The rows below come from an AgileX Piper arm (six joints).
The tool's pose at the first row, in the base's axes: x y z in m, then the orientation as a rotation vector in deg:
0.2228 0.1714 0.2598 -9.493 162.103 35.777
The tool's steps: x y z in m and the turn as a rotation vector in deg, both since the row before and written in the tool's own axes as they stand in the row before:
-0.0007 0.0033 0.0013 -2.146 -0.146 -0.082
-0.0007 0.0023 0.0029 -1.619 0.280 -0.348
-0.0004 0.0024 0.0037 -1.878 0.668 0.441
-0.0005 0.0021 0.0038 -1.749 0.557 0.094
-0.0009 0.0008 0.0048 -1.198 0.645 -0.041
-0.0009 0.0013 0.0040 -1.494 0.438 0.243
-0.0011 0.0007 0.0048 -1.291 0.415 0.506
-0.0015 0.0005 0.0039 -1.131 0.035 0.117
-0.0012 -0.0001 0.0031 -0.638 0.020 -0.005
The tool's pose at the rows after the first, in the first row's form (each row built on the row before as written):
0.2232 0.1750 0.2602 -9.935 161.344 38.797
0.2241 0.1784 0.2589 -10.818 161.028 41.046
0.2248 0.1823 0.2569 -10.805 161.191 43.883
0.2256 0.1861 0.2548 -11.205 161.145 46.457
0.2271 0.1894 0.2514 -11.748 161.302 48.236
0.2283 0.1928 0.2490 -11.841 161.231 50.476
0.2299 0.1962 0.2458 -11.526 161.282 52.485
0.2318 0.1990 0.2433 -11.532 160.893 54.126
0.2334 0.2009 0.2411 -11.634 160.641 55.035

